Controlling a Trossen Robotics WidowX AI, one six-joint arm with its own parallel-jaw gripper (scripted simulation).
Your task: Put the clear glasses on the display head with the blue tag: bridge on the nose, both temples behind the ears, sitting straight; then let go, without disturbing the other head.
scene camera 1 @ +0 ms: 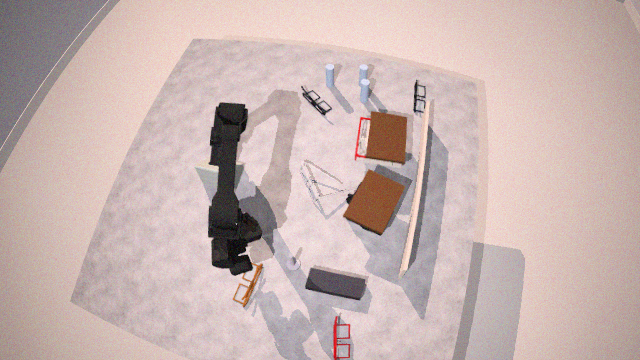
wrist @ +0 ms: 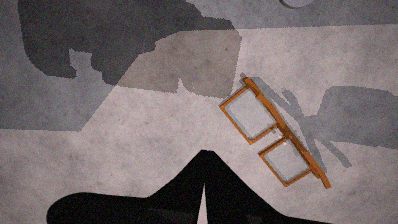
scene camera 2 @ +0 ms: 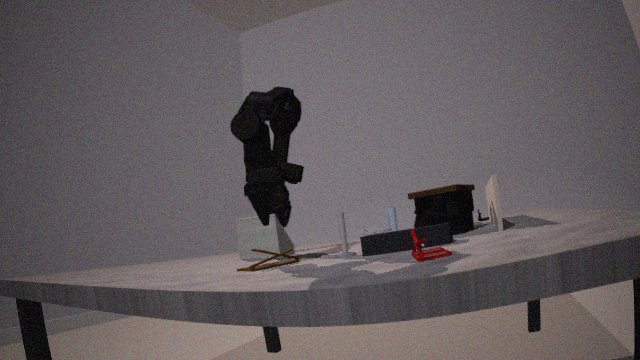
Labels:
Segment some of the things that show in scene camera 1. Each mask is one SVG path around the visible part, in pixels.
The gripper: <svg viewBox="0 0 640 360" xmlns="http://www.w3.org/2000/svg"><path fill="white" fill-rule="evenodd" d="M248 213L243 214L243 232L240 233L239 240L233 240L235 267L229 268L233 276L253 270L248 255L244 255L246 247L248 247L248 243L261 239L263 232L254 217L250 217Z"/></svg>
A dark block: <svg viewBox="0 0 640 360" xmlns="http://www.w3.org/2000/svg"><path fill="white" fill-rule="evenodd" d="M310 267L305 286L306 289L360 301L365 279L339 273L335 274Z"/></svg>

